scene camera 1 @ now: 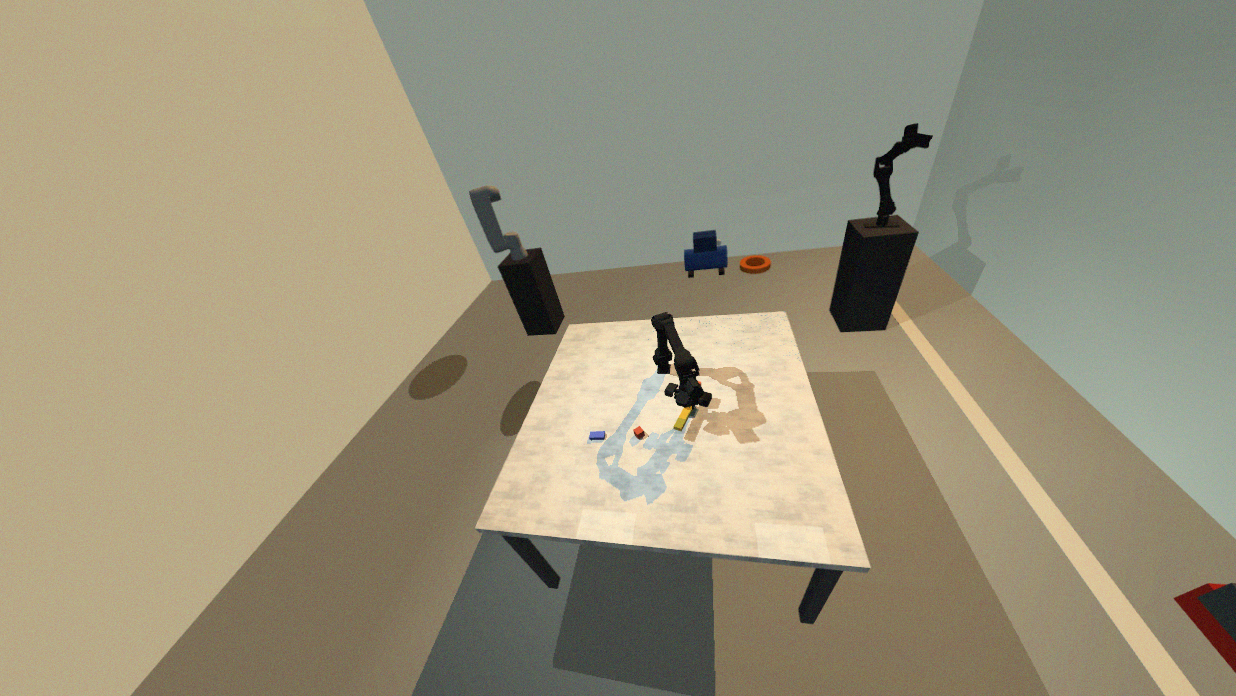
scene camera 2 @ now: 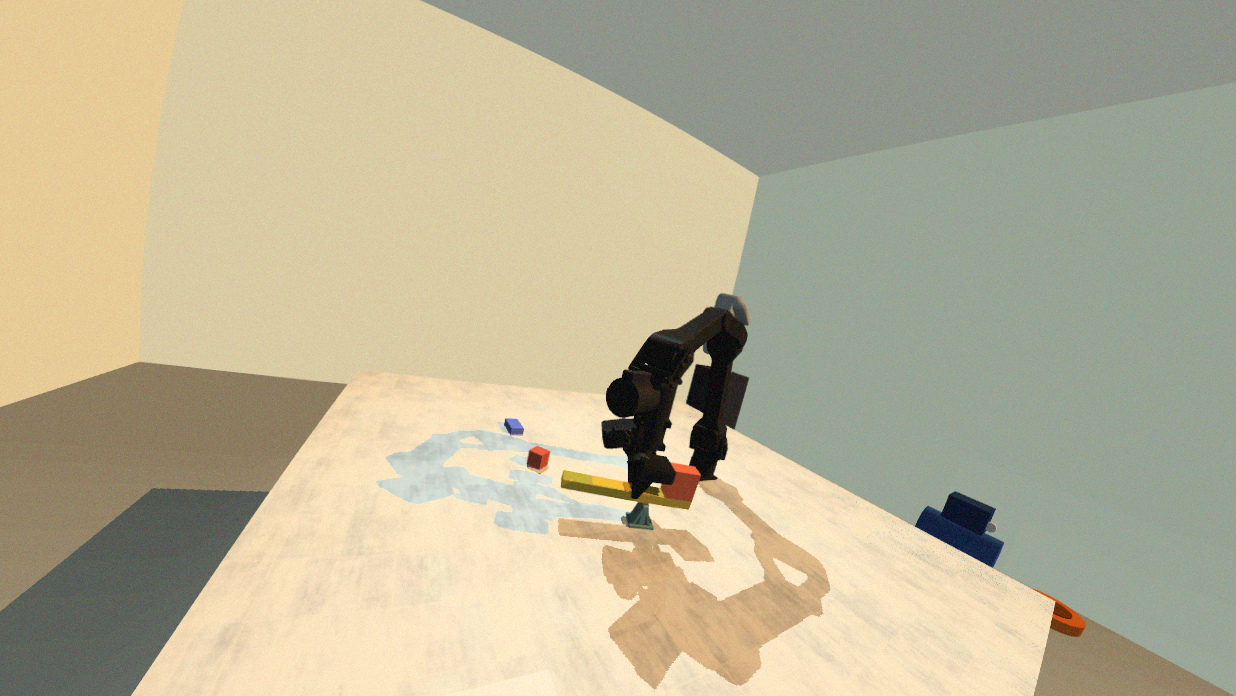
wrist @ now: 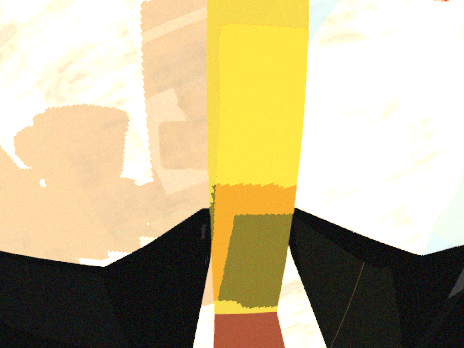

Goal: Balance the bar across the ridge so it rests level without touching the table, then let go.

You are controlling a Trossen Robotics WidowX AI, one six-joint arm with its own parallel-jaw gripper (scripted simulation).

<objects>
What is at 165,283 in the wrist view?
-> My gripper.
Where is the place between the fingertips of my gripper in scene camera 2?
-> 632,492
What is my gripper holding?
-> A bar.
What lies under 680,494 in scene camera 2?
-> A bar.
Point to a bar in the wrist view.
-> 257,65
</objects>
